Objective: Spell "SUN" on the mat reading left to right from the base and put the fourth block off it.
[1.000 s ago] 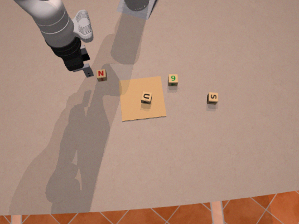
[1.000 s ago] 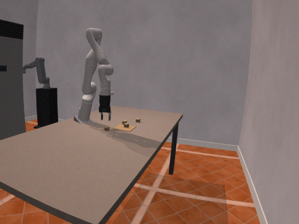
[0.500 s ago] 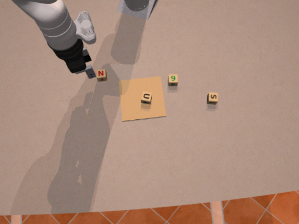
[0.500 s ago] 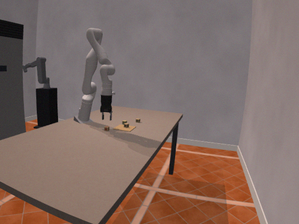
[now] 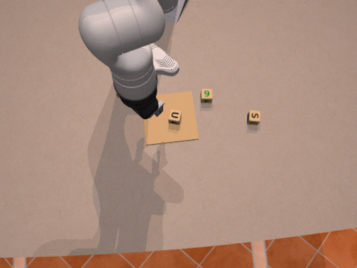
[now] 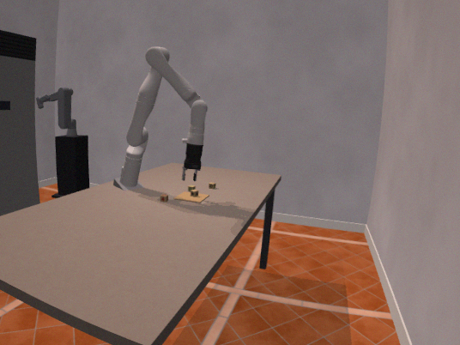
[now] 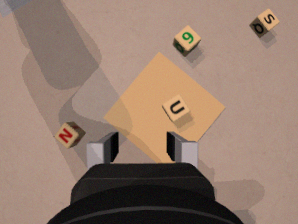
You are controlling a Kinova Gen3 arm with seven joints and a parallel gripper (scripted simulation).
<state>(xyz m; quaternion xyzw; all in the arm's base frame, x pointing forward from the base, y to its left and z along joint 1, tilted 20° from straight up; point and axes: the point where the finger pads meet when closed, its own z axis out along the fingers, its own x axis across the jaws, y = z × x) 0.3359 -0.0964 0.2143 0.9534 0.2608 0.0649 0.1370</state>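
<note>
My hand is 90 mm above the U block, 50 mm to the right of it and 20 mm short of it. Also, from my hand: mat 110 mm below, 40 mm to the left, 10 mm ahead; N block 110 mm behind, 100 mm below, 60 mm to the right; green 9 block 160 mm to the left, 100 mm below, 20 mm behind.
</note>
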